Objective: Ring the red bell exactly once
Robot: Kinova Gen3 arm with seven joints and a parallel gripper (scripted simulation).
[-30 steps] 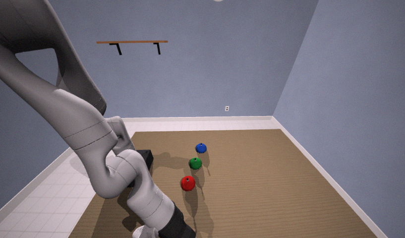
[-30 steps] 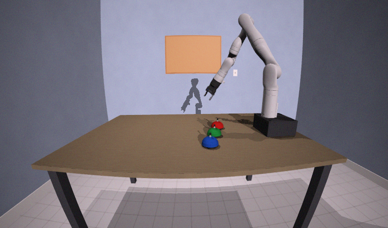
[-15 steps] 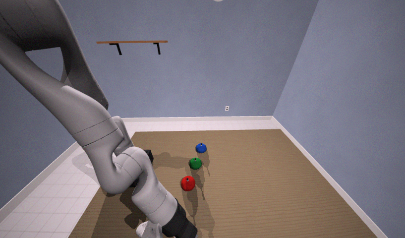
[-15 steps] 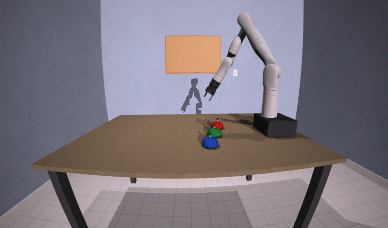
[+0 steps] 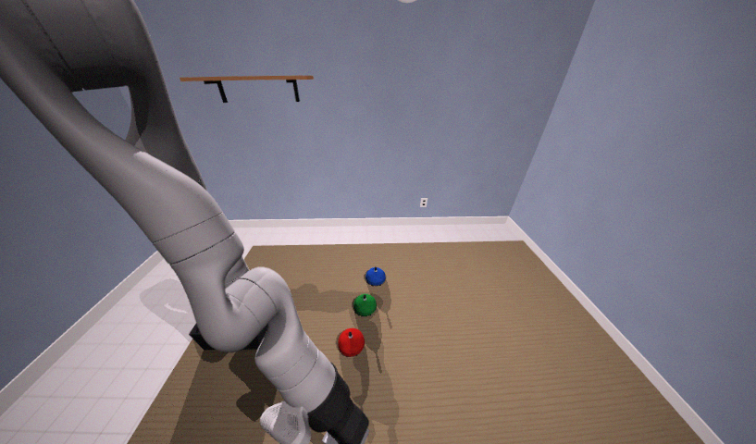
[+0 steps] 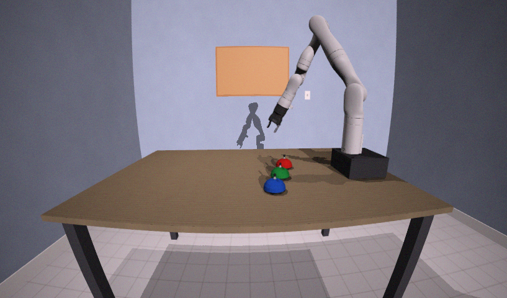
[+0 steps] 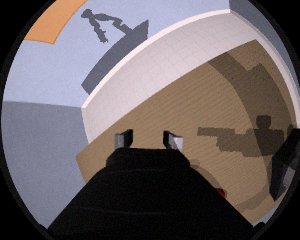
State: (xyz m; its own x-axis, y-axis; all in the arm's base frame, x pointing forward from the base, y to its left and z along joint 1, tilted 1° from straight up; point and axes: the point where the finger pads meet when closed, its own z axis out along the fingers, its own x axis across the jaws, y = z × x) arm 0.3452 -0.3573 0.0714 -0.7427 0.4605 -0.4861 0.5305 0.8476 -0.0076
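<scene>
My gripper is now 20 mm past the red bell, 280 mm to the right of it and 130 mm above it. Round my hand: blue bell (70 mm ahead, 540 mm to the left, 130 mm below); green bell (20 mm ahead, 410 mm to the left, 130 mm below).
</scene>
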